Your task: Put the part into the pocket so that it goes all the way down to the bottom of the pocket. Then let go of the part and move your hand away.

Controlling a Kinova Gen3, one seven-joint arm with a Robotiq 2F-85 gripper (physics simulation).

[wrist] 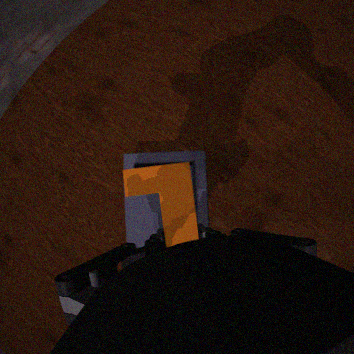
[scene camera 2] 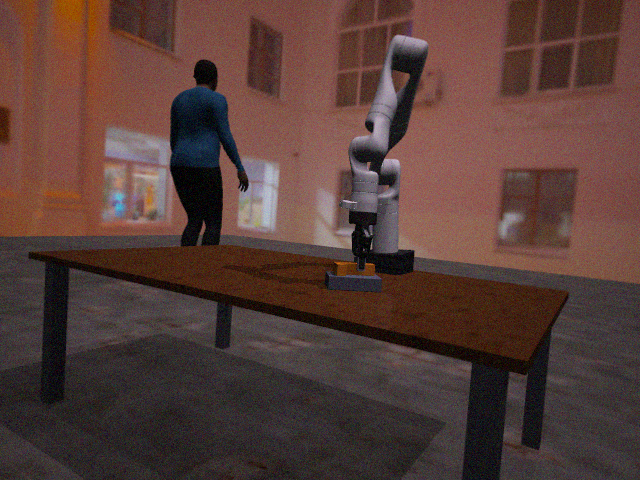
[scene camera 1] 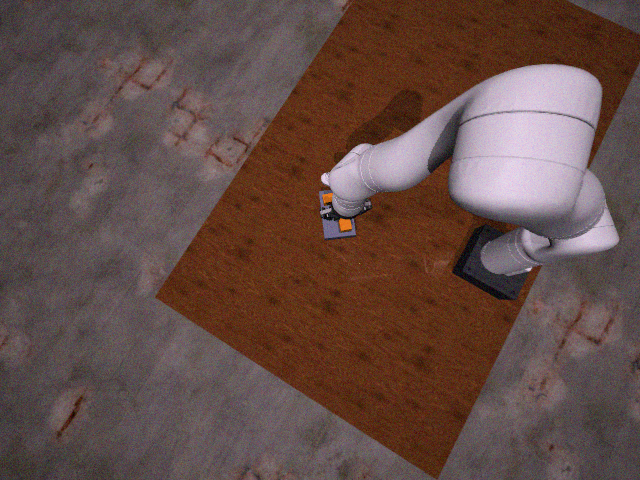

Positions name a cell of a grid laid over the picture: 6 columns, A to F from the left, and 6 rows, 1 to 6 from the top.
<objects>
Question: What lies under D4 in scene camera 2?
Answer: My gripper.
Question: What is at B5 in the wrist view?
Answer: My gripper.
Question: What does my gripper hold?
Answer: An orange L-shaped part.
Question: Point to an orange L-shaped part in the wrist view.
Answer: At C4
</objects>
